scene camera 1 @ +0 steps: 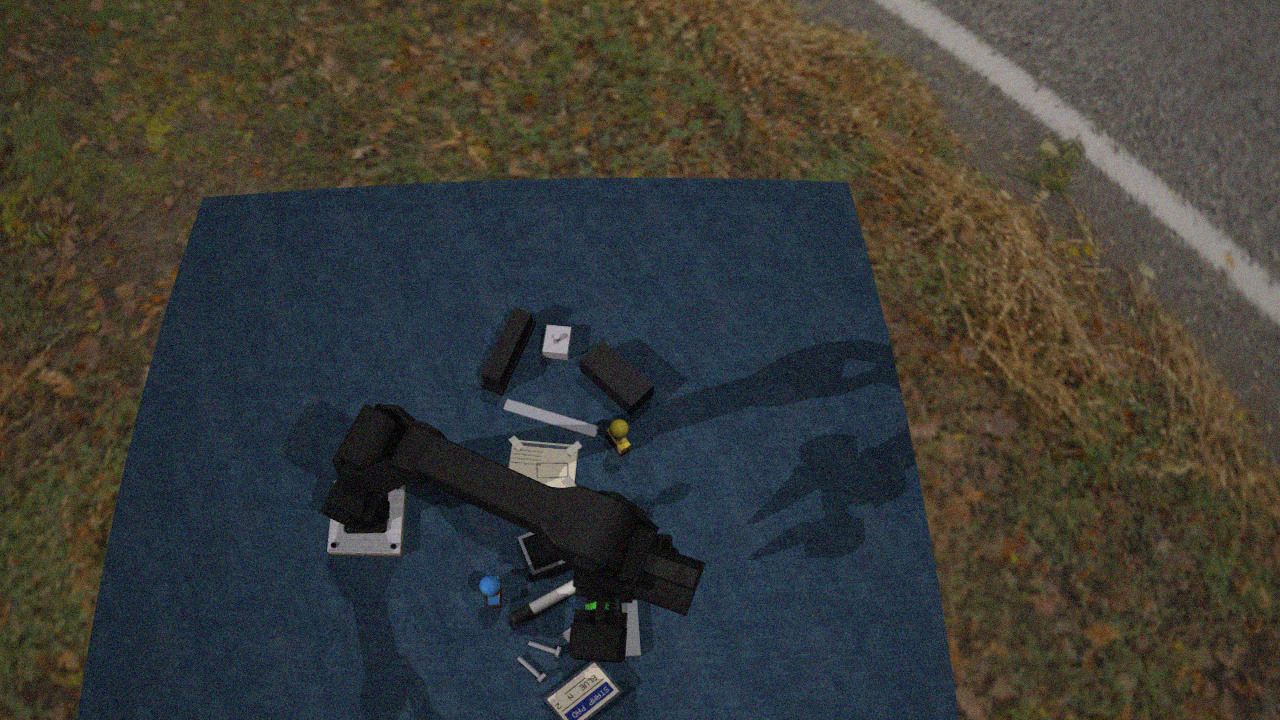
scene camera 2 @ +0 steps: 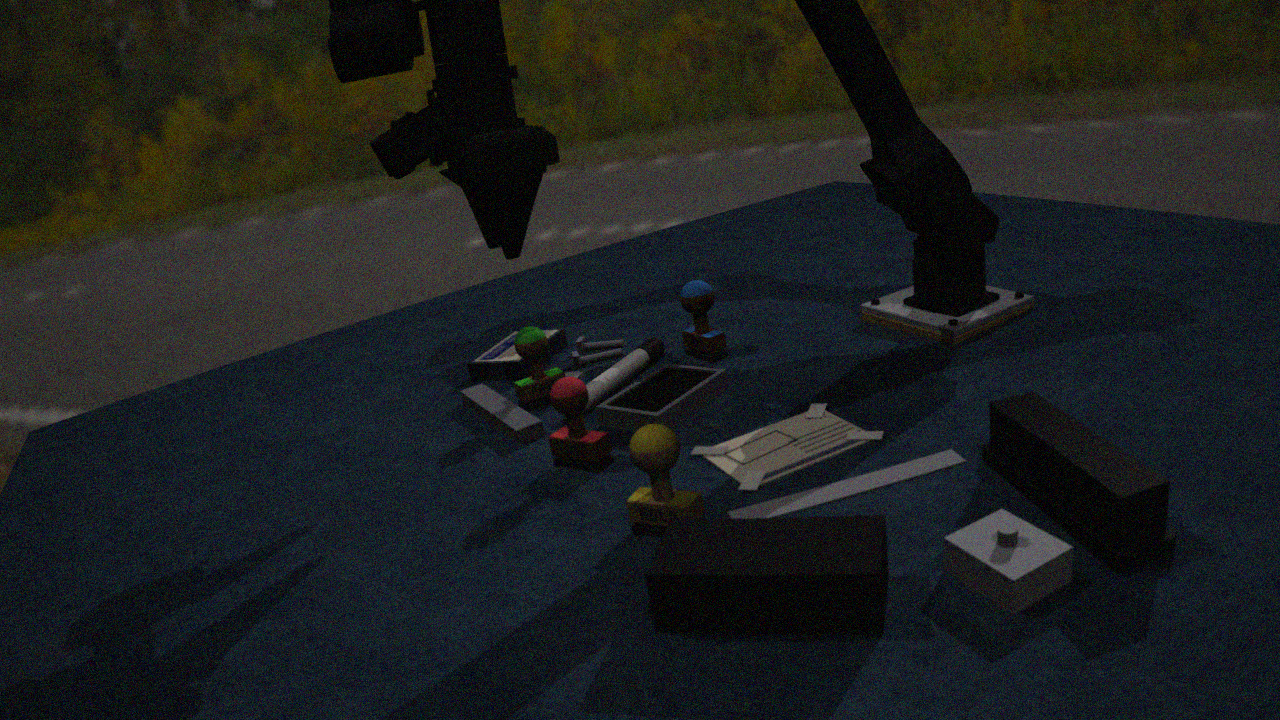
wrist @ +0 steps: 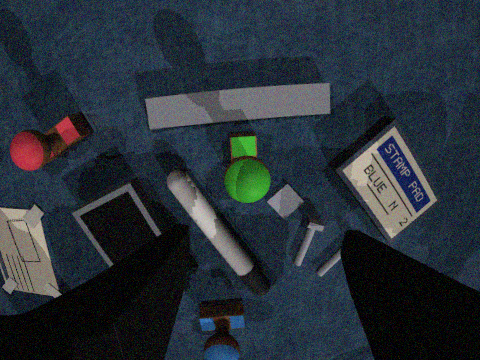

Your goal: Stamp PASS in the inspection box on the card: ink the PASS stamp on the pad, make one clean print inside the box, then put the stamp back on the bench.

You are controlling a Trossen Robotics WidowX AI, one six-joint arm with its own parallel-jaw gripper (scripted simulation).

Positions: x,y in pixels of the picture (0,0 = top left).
Labels:
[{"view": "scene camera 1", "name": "gripper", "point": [604,596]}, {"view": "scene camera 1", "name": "grey bar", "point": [633,638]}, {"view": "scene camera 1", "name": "white card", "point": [554,464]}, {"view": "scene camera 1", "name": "dark ink pad tray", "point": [539,559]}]

